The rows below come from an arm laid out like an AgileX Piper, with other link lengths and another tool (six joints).
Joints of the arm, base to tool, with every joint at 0 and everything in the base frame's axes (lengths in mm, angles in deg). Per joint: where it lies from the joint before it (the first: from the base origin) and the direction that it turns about. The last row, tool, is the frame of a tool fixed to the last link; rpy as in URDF.
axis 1: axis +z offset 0 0 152.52
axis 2: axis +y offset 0 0 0
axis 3: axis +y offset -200.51 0 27.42
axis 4: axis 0.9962 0 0.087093 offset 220.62 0 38.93
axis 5: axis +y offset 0 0 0
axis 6: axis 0.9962 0 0.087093 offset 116.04 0 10.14
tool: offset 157.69 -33 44.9 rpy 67.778 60.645 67.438
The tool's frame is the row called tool.
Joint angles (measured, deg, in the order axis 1, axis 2, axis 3, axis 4, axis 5, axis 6), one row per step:
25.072 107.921 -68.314 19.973 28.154 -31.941
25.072 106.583 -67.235 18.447 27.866 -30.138
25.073 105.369 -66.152 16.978 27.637 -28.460
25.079 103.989 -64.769 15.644 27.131 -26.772
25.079 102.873 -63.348 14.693 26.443 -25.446
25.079 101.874 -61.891 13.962 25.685 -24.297
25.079 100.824 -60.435 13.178 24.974 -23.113
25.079 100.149 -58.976 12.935 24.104 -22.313
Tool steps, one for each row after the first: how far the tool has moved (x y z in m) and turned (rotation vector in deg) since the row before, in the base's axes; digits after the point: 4 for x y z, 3 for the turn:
-0.0006 -0.0047 0.0035 -0.303 -0.420 -0.774
-0.0012 -0.0047 0.0024 -0.356 -0.290 -0.681
-0.0014 -0.0049 0.0026 -0.216 -0.393 -0.820
-0.0017 -0.0043 0.0010 -0.127 -0.283 -0.756
-0.0021 -0.0040 0.0001 -0.061 -0.196 -0.728
-0.0022 -0.0040 0.0003 -0.062 -0.212 -0.704
-0.0028 -0.0033 -0.0019 0.076 0.048 -0.705

